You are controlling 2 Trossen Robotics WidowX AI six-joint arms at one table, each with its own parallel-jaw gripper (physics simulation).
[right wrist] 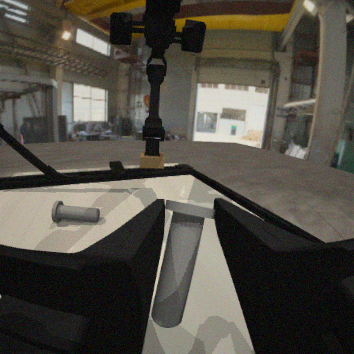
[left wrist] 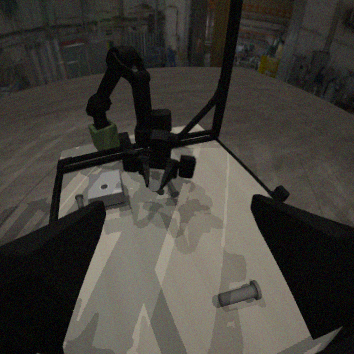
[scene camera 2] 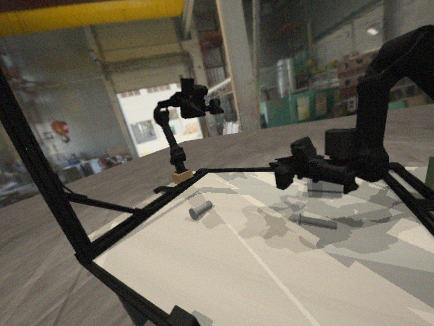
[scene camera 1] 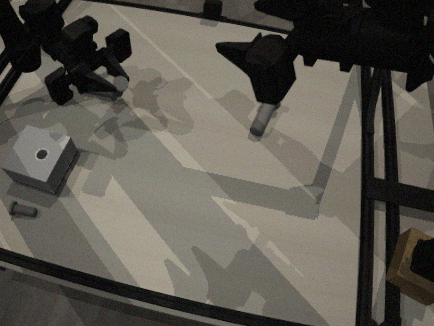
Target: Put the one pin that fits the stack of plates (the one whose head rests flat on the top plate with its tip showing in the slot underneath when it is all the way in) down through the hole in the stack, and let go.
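The grey plate stack (scene camera 1: 30,145) (left wrist: 114,194), with a round hole in its top, sits at the left in scene camera 1; no pin stands in the hole. My right gripper (scene camera 1: 120,85) (right wrist: 188,205) is shut on a grey pin (right wrist: 179,270) near its head; the shaft hangs below the fingertips, slightly slanted. It is beyond the stack, to its upper right in scene camera 1. My left gripper (scene camera 1: 242,75) (left wrist: 178,205) is open and empty, high above a thick pin (scene camera 1: 262,120) (scene camera 2: 201,210) (left wrist: 240,294) lying on the table.
A short pin (scene camera 1: 23,209) (left wrist: 80,201) lies beside the stack. A long, thin pin (scene camera 2: 320,222) lies on the table near the stack, below the right gripper in scene camera 2. Black frame bars (scene camera 1: 100,282) (scene camera 2: 120,230) edge the table.
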